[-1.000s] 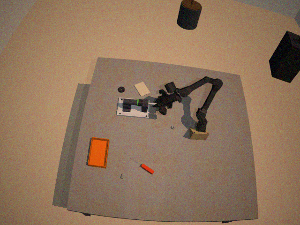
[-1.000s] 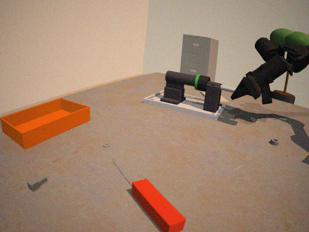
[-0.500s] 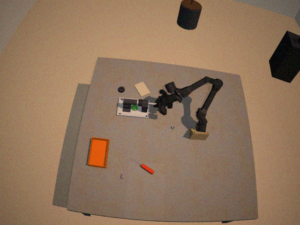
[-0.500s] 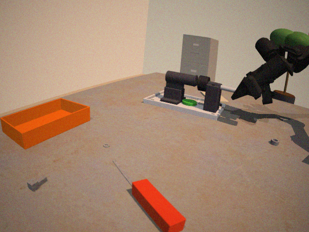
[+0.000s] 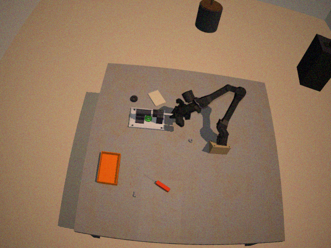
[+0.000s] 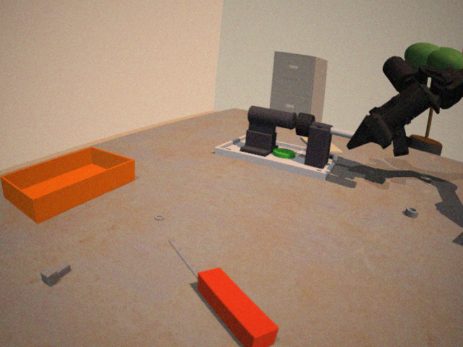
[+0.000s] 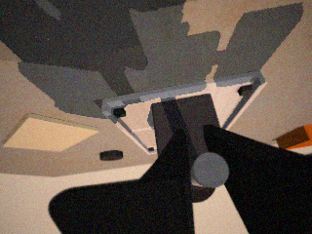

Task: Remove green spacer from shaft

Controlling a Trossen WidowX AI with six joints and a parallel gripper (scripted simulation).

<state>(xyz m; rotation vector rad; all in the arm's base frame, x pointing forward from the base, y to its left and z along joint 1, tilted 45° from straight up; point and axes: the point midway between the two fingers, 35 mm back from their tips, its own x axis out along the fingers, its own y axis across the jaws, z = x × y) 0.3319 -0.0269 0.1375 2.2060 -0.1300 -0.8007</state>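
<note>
My gripper tip is 9 cm short of the dark sleeve, 2 cm below it and 1 cm to the right of it. From my gripper tip the other things lie so: beige card: 16 cm to the right, 12 cm ahead, 5 cm below; grey shaft: 4 cm ahead, 2 cm above, 1 cm to the left; green spacer: 13 cm ahead, 4 cm below, 2 cm to the left.
</note>
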